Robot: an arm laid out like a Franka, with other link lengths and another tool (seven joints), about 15 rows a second.
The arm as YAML. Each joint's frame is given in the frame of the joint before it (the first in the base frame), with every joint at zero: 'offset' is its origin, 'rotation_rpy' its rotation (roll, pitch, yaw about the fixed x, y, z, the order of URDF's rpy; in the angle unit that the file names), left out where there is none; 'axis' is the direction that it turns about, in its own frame. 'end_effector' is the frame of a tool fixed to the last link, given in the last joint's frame.
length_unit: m
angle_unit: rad
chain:
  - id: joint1
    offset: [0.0, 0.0, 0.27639]
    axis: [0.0, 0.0, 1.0]
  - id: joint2
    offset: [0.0, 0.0, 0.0]
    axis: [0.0, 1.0, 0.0]
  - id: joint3
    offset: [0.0, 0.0, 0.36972]
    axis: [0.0, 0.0, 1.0]
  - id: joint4
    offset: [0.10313, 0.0, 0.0]
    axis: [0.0, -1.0, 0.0]
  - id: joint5
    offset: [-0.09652, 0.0, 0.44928]
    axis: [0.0, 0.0, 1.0]
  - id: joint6
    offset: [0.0, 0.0, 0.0]
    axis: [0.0, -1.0, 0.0]
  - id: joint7
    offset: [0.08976, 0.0, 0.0]
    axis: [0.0, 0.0, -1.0]
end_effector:
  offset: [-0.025, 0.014, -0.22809]
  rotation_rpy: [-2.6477, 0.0, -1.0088]
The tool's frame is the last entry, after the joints.
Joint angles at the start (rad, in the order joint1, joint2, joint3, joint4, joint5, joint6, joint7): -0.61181 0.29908 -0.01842 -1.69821 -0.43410 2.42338 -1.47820
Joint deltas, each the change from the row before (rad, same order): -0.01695 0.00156 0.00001 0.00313 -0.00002 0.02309 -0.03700; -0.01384 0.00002 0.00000 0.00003 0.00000 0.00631 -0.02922; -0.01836 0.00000 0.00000 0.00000 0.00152 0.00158 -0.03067; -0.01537 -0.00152 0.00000 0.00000 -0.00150 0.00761 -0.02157; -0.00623 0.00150 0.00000 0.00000 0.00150 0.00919 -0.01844; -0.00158 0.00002 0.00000 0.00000 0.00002 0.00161 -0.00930; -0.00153 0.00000 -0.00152 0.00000 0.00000 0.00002 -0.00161; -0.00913 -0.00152 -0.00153 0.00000 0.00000 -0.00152 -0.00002; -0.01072 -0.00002 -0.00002 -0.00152 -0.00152 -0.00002 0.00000; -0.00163 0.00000 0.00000 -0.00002 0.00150 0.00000 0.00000; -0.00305 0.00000 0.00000 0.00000 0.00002 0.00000 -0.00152; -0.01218 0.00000 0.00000 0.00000 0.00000 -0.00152 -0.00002; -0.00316 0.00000 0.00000 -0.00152 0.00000 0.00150 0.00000; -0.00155 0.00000 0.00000 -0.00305 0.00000 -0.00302 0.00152; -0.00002 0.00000 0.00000 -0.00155 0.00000 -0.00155 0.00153; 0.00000 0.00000 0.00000 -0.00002 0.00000 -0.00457 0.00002
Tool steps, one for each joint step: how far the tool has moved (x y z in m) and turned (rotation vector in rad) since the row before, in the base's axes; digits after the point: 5 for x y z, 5 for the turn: -0.00350 -0.01246 0.00453 -0.01743 -0.00225 0.02346; -0.00600 -0.00936 0.00137 -0.00850 0.00935 0.01325; -0.00952 -0.01184 0.00061 -0.00564 0.01324 0.00745; -0.00718 -0.01000 0.00281 -0.00952 0.00445 0.00631; -0.00151 -0.00434 0.00034 -0.00574 0.00232 0.01214; -0.00047 -0.00117 0.00037 -0.00254 0.00348 0.00680; -0.00169 -0.00180 0.00006 -0.00068 0.00110 -0.00163; -0.00659 -0.00619 0.00107 -0.00062 0.00034 -0.01116; -0.00672 -0.00620 -0.00086 -0.00004 0.00206 -0.01013; -0.00094 -0.00086 -0.00009 0.00103 -0.00090 -0.00225; -0.00181 -0.00181 0.00002 -0.00026 0.00078 -0.00179; -0.00764 -0.00703 -0.00023 0.00073 0.00121 -0.01275; -0.00193 -0.00163 -0.00073 0.00030 -0.00006 -0.00259; -0.00209 -0.00024 -0.00240 0.00380 0.00381 -0.00401; -0.00061 0.00034 -0.00123 0.00206 0.00156 -0.00191; -0.00084 0.00018 -0.00070 0.00224 0.00358 -0.00178
